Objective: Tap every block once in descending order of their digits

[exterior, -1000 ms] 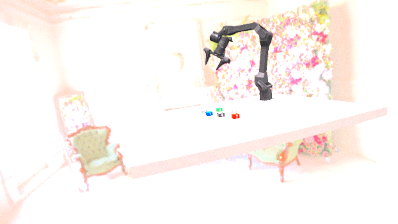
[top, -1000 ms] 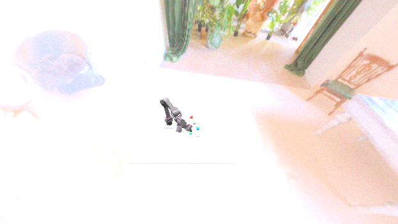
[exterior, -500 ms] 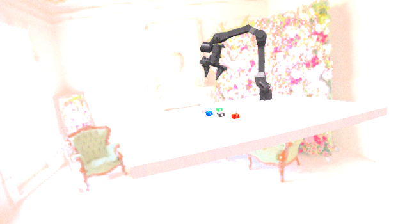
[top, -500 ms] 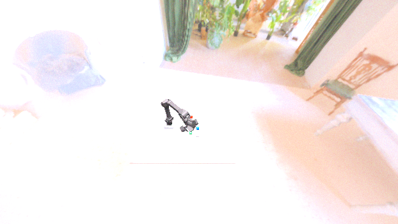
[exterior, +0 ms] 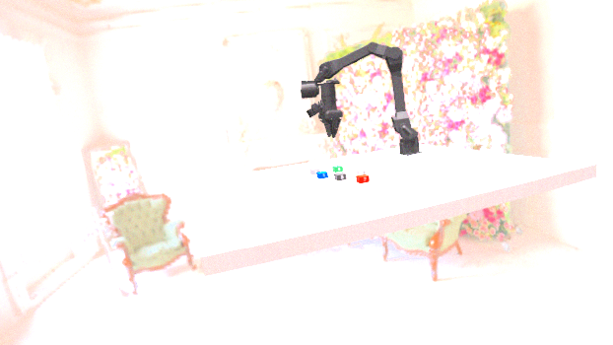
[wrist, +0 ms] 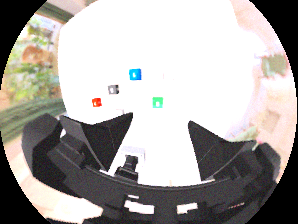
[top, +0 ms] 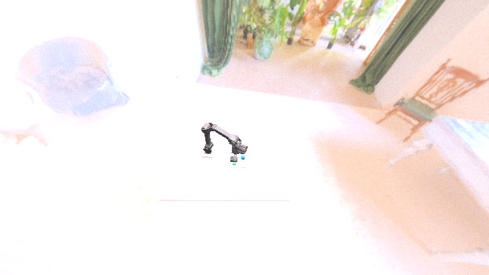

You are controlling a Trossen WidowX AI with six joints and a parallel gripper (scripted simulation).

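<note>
The green block is 1 cm behind my gripper tip and 12 cm below it. The rest, counted from my gripper tip: red block: 2 cm behind, 24 cm to the left, 12 cm below; blue block: 7 cm ahead, 8 cm to the left, 12 cm below.
</note>
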